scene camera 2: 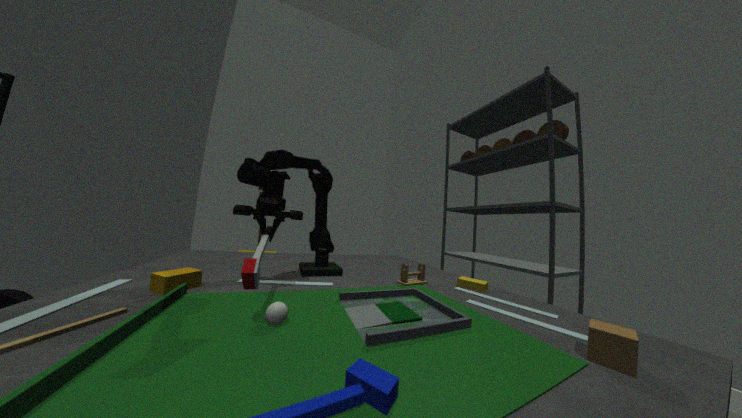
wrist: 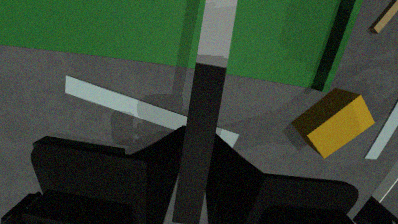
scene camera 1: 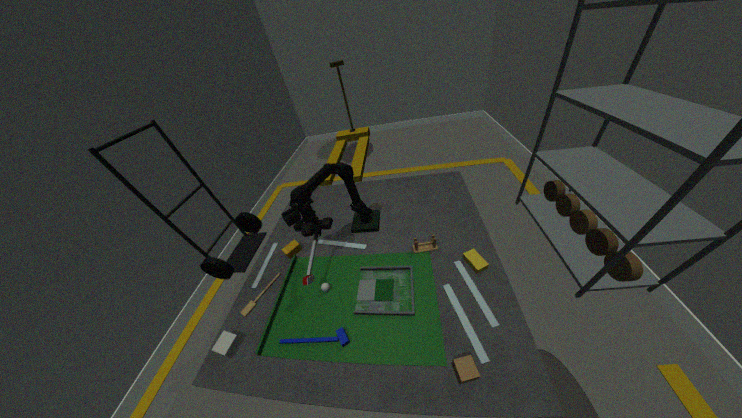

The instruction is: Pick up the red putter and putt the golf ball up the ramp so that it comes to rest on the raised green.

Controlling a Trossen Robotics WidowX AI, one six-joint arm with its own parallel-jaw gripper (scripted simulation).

Path:
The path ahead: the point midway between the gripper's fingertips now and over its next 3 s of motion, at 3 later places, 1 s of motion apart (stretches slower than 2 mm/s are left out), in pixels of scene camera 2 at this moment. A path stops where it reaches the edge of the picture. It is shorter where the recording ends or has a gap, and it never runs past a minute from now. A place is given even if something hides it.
The gripper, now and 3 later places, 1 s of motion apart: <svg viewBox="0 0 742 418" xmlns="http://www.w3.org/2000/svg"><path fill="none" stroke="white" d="M267 241L265 261L258 263L303 247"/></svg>

